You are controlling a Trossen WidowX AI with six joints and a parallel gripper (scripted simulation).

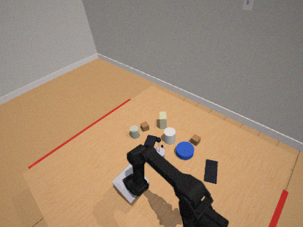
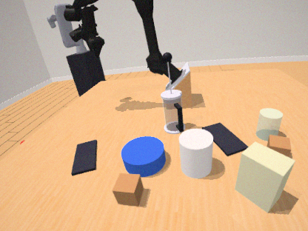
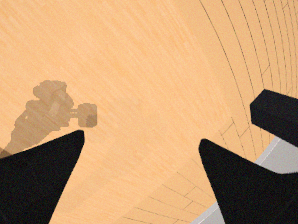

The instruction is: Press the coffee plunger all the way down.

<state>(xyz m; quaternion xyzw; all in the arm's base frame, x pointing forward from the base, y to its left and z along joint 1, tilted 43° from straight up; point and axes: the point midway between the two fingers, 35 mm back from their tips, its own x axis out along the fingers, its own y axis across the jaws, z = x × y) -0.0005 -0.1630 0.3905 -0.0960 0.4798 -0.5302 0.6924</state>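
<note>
Right now my gripper tip is 430 mm to the right of the glass coffee press, 230 mm short of it and 140 mm above it. The rest, counted from my gripper tip: cream block 650 mm to the left, 460 mm ahead, 200 mm below; then white cylinder 510 mm to the left, 390 mm ahead, 210 mm below; then blue disc 390 mm ahead, 370 mm to the left, 240 mm below.
</note>
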